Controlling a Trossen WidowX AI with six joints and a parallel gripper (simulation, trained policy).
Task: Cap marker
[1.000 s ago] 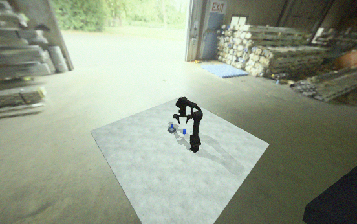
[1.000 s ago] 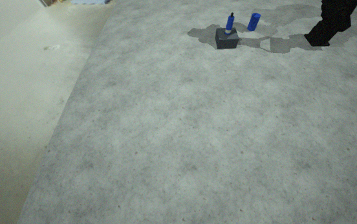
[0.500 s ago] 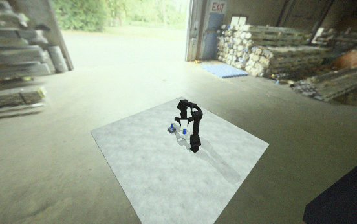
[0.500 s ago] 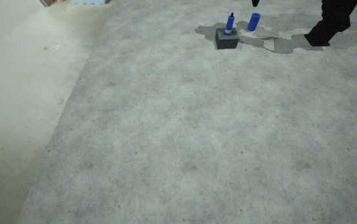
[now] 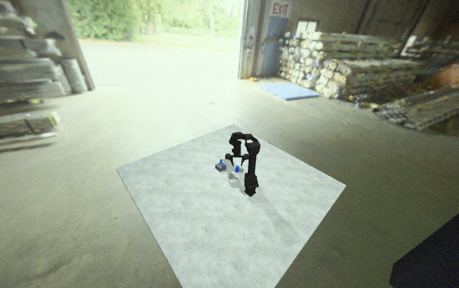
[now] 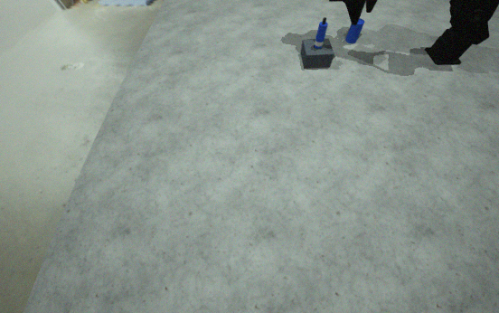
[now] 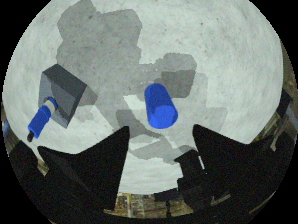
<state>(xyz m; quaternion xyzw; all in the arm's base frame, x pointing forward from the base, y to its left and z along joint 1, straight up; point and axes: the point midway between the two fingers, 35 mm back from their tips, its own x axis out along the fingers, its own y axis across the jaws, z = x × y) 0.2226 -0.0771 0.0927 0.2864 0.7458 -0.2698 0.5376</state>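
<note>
My gripper tip is 10 mm to the left of the blue cap and 30 mm above it. From my gripper tip the other things lie so: blue marker (120 mm ahead, 70 mm to the left, 10 mm above); then dark holder block (120 mm ahead, 70 mm to the left, 40 mm below).
</note>
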